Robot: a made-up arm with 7 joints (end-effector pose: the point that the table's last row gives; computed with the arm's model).
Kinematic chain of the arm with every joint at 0, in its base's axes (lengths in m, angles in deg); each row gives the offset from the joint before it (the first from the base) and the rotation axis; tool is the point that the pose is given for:
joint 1: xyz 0 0 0.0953 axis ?
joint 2: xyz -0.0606 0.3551 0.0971 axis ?
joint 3: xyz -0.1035 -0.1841 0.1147 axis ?
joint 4: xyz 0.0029 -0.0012 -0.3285 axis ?
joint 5: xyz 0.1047 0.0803 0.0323 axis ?
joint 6: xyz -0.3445 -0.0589 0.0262 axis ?
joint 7: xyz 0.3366 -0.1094 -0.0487 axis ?
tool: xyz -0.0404 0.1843 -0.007
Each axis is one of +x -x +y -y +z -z.
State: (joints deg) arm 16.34 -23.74 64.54 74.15 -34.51 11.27 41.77
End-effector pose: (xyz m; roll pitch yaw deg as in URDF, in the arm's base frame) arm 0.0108 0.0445 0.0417 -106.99 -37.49 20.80
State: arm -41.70 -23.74 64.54 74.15 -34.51 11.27 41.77
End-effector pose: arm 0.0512 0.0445 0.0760 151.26 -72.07 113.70
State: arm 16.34 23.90 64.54 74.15 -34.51 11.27 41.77
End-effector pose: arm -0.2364 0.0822 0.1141 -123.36 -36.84 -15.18
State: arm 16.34 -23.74 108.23 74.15 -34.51 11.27 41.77
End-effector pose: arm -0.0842 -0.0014 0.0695 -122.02 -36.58 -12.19
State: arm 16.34 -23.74 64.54 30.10 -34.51 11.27 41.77
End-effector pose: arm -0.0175 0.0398 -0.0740 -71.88 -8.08 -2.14
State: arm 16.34 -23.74 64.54 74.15 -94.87 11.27 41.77
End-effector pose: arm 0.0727 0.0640 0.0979 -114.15 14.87 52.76
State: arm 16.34 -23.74 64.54 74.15 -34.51 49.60 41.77
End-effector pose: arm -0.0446 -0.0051 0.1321 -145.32 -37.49 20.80
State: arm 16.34 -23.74 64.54 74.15 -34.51 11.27 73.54
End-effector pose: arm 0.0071 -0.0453 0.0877 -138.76 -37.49 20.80
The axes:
joint 1: +y
joint 2: -z
joint 3: -z
joint 4: -y
joint 5: -z
joint 6: -x
joint 7: -x

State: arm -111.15 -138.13 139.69 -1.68 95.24 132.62 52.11
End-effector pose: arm -0.0957 0.5712 0.1207 -75.13 6.39 -87.68
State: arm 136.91 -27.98 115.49 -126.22 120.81 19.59 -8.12
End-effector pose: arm -0.1913 0.2185 0.2247 53.44 -15.99 -20.69
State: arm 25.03 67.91 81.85 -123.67 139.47 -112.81 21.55
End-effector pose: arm -0.3862 0.2832 -0.1002 -22.05 -59.96 135.77
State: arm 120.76 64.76 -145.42 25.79 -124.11 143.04 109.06
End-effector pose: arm 0.4002 0.3922 0.2482 -47.00 -63.80 -55.50
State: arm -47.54 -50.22 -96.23 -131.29 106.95 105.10 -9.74
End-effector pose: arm 0.0562 0.0199 -0.0343 83.27 -24.81 84.50
